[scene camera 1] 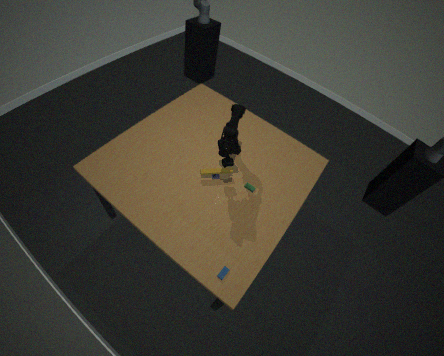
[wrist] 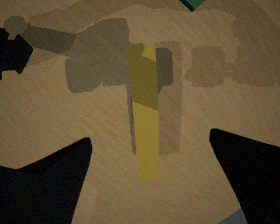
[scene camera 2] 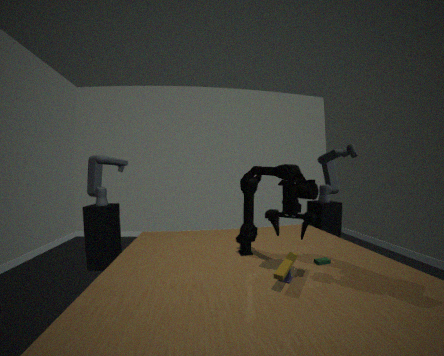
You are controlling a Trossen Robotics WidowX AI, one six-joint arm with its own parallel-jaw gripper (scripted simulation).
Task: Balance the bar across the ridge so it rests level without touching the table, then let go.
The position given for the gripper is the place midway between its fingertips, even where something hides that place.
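Gripper (scene camera 2: 289,237), (wrist: 152,140): open, holding nothing. Yellow bar (wrist: 143,71): present.
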